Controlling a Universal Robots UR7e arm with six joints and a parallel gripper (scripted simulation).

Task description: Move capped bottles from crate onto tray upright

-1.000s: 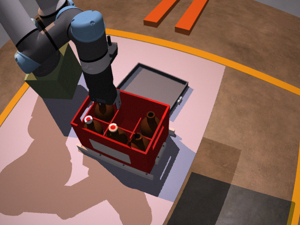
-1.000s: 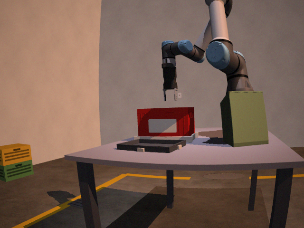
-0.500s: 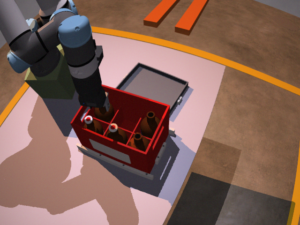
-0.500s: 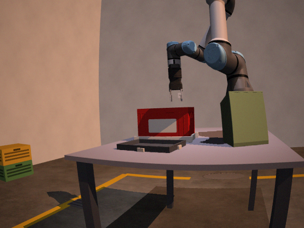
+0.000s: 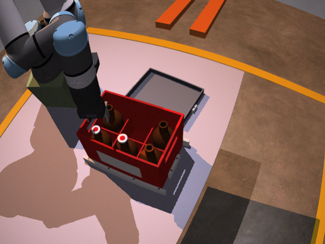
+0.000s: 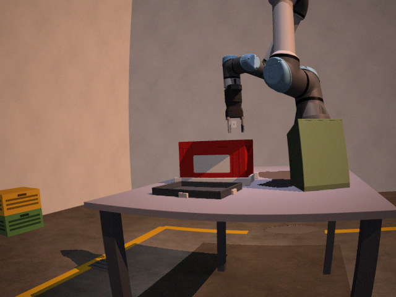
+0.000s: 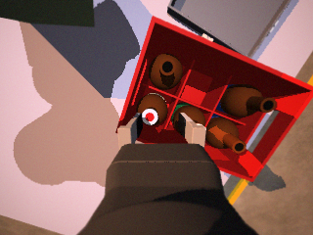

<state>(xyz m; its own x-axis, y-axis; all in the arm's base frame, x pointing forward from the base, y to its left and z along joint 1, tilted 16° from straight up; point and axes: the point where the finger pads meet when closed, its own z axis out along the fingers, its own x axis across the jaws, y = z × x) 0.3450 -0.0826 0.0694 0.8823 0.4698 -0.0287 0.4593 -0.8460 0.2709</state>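
Right now my hand is 10 mm past the capped brown bottle, 10 mm to the left of it and 140 mm above it. Also, from my hand: red crate 70 mm ahead, 40 mm to the left, 140 mm below; then open bottle 20 mm behind, 70 mm to the left, 140 mm below; then dark tray 40 mm ahead, 310 mm to the left, 210 mm below.
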